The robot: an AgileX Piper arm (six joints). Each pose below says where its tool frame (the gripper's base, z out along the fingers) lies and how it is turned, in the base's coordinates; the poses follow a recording.
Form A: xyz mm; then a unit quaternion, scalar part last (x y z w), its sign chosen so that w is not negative.
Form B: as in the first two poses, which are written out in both.
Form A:
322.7, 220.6, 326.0, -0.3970, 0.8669, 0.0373, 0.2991
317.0, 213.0, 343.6, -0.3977, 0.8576, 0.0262, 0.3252
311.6, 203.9, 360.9, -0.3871, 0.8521, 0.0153, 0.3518
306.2, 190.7, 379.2, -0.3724, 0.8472, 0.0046, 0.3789
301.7, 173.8, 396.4, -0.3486, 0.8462, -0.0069, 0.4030
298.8, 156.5, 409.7, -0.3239, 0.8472, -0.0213, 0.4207
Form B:
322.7, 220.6, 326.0, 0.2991, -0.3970, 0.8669, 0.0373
317.0, 213.0, 343.6, 0.3252, -0.3977, 0.8576, 0.0262
311.6, 203.9, 360.9, 0.3518, -0.3871, 0.8521, 0.0153
306.2, 190.7, 379.2, 0.3789, -0.3724, 0.8472, 0.0046
301.7, 173.8, 396.4, 0.4030, -0.3486, 0.8462, -0.0069
298.8, 156.5, 409.7, 0.4207, -0.3239, 0.8472, -0.0213

